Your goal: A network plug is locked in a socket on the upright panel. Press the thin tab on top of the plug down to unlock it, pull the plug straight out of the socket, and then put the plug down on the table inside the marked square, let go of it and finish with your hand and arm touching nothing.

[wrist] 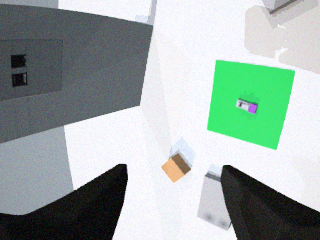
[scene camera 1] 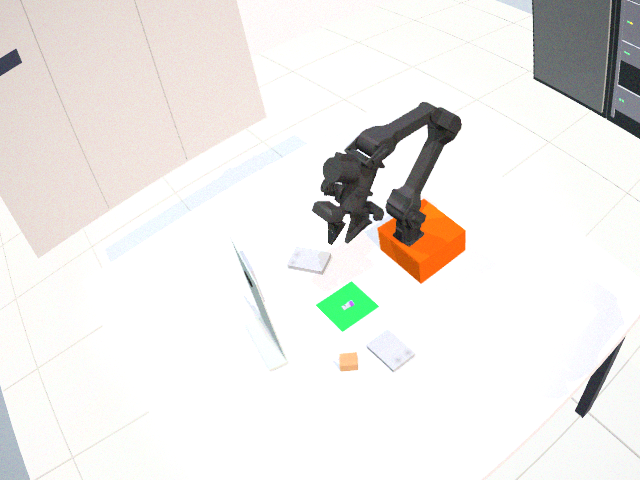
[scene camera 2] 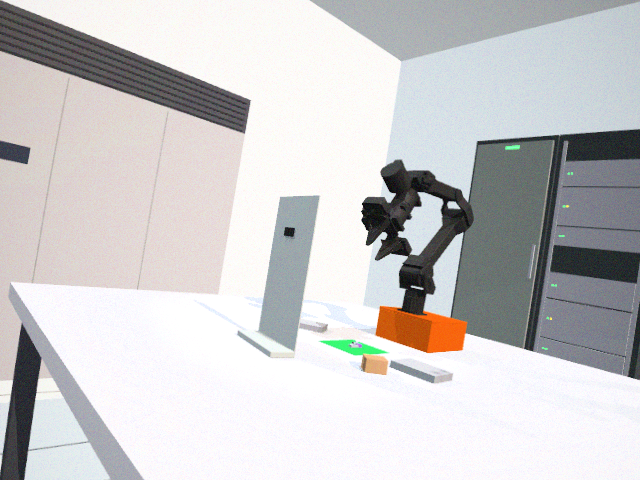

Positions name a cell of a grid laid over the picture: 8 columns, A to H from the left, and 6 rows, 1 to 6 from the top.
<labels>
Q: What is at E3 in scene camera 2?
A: The gripper.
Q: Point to a grey upright panel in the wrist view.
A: At B2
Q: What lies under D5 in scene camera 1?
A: A grey upright panel.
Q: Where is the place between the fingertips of the gripper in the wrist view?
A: E5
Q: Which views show the gripper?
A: The wrist view, scene camera 1 and scene camera 2: all of them.
</labels>
